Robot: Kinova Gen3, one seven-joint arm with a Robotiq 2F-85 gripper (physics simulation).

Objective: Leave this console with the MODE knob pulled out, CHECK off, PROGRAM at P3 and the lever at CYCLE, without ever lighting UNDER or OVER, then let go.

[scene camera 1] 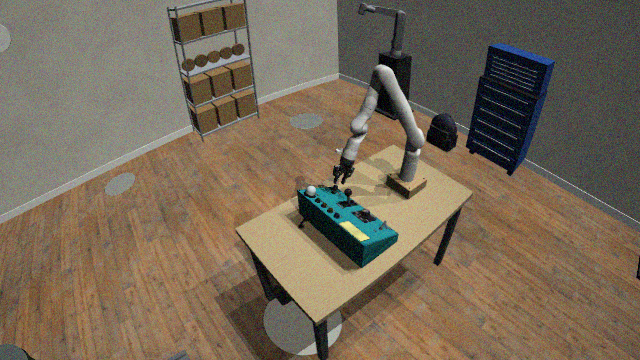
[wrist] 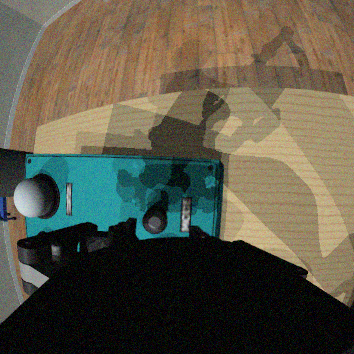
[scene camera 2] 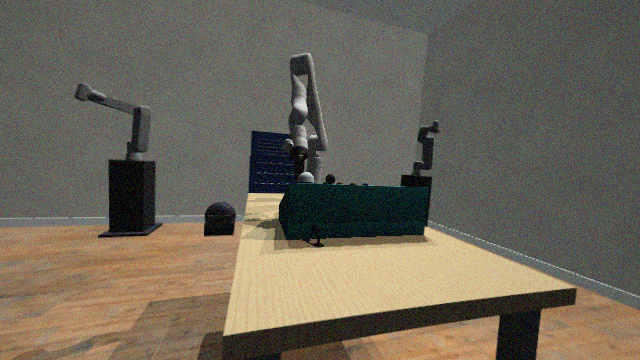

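The teal console [scene camera 1: 325,226] [scene camera 2: 360,210] [wrist: 95,167] stands on the table. The dark round MODE knob [wrist: 155,220] is near its end, beside a label plate. My gripper [scene camera 1: 340,184] [wrist: 162,232] is partly open, pointing down at the knob, with a fingertip on each side of it in the wrist view; contact cannot be made out. A black ball-topped lever [scene camera 1: 348,192] [scene camera 2: 330,178] stands in a dark slot next to the gripper. A dark recessed control [scene camera 1: 364,215] and a small toggle [scene camera 1: 383,225] are farther along. Their labels and settings are unreadable. No small lamp looks lit.
A white dome [scene camera 1: 310,190] [scene camera 2: 306,177] [wrist: 32,198] stands at the console's corner near my gripper. A row of small dark round lamps runs beside a yellow label [scene camera 1: 354,230]. A small black stand [scene camera 1: 302,222] [scene camera 2: 317,236] is on the table [scene camera 1: 280,250] [scene camera 2: 400,270] behind the console.
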